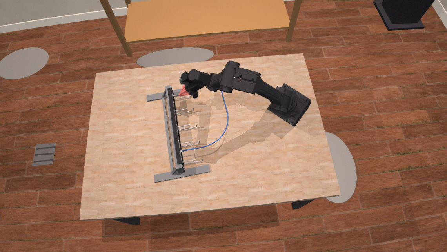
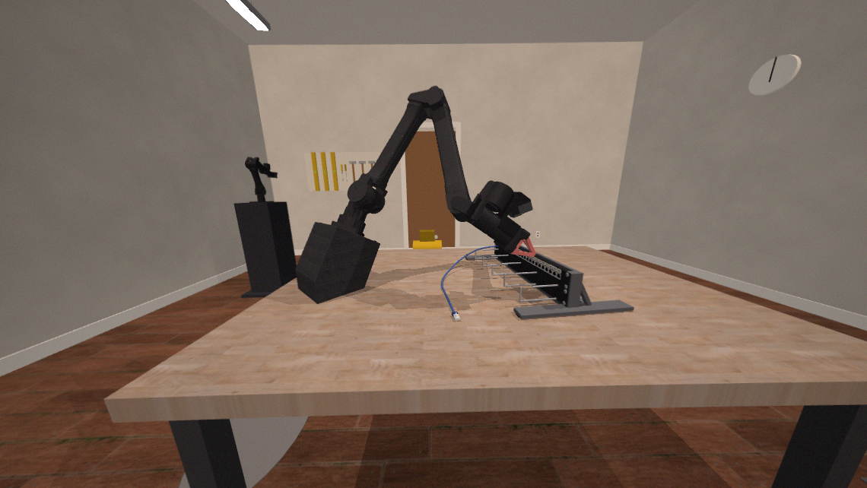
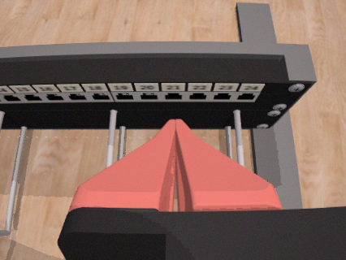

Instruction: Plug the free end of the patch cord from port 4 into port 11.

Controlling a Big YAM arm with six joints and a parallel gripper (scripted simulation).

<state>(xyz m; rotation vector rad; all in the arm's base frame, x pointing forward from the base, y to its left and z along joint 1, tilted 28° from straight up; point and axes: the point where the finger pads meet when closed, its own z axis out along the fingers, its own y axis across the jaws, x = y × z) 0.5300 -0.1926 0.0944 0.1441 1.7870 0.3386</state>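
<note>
My gripper is now 22 cm past the white plug, 12 cm above it and 11 cm to the left of it.
</note>
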